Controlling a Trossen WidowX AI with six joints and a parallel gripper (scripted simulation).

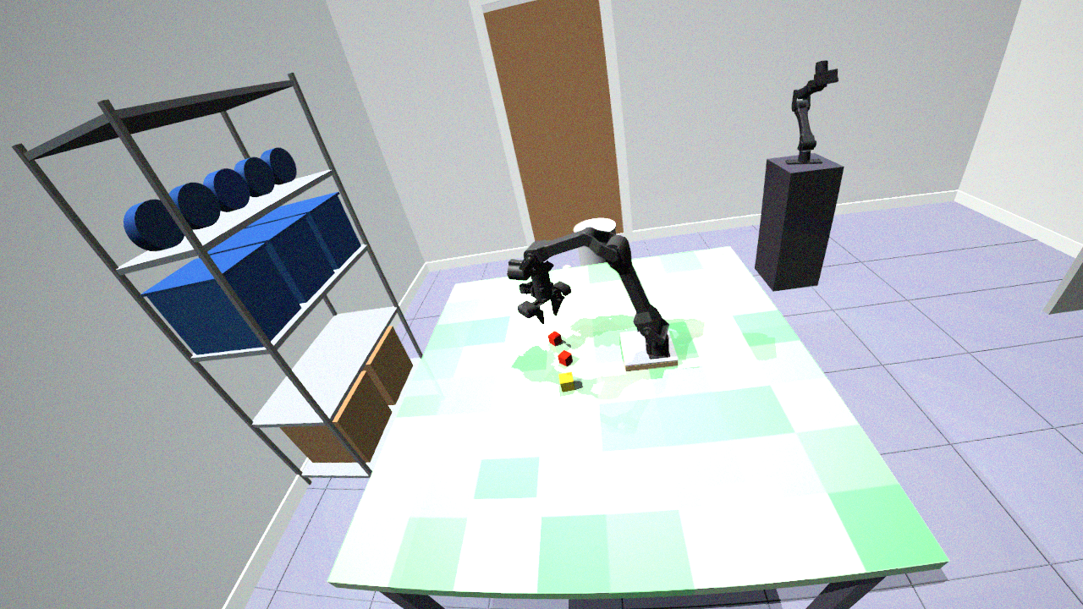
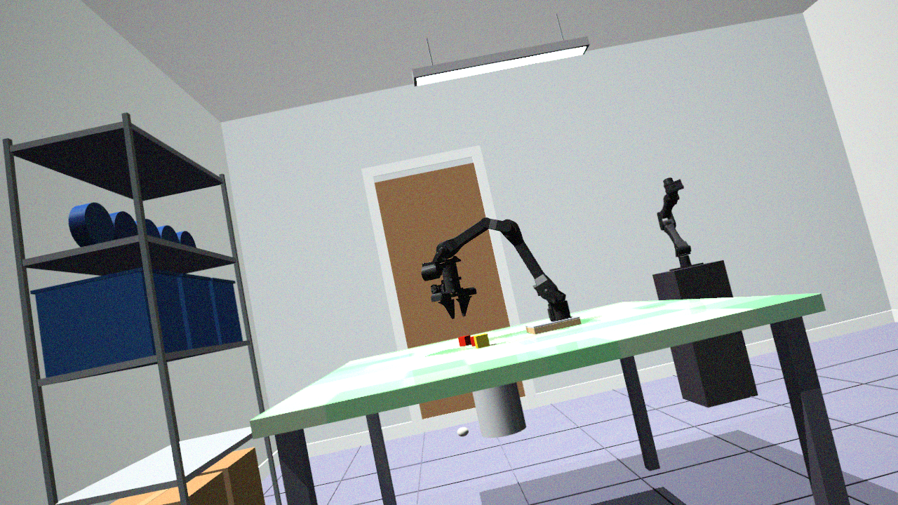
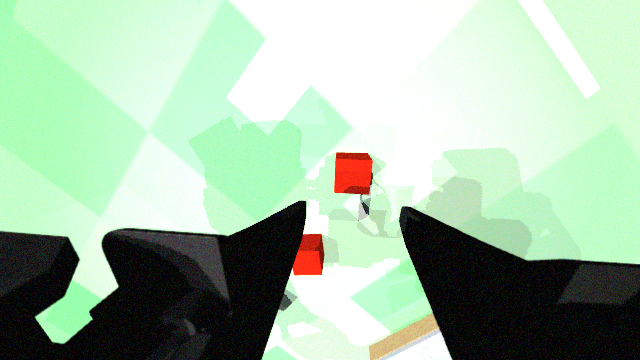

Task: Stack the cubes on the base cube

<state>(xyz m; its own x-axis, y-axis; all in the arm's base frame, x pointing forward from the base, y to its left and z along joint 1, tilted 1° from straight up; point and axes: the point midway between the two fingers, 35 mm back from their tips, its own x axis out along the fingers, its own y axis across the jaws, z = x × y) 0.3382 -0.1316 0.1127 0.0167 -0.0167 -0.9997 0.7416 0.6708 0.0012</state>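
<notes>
My gripper tip is 22 cm to the right of the yellow base cube, 8 cm above it and 5 cm past it.
</notes>
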